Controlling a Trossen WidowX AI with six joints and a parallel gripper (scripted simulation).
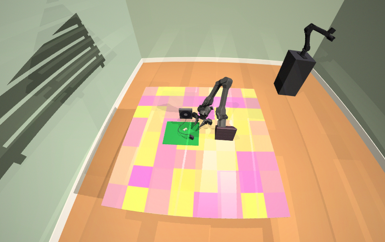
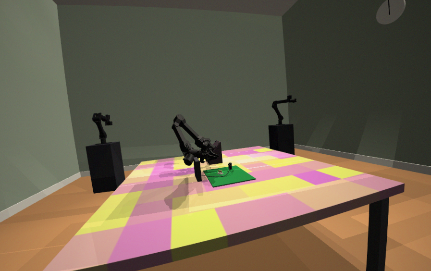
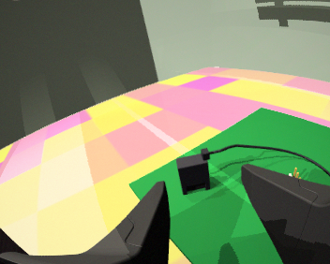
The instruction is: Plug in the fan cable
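My gripper tip is 4 cm short of the dark plug, 7 cm to the right of it and 7 cm above it. The rest, counted from my gripper tip: green board (13 cm ahead, 2 cm to the left, 10 cm below); then black fan (12 cm ahead, 15 cm to the right, 3 cm below).
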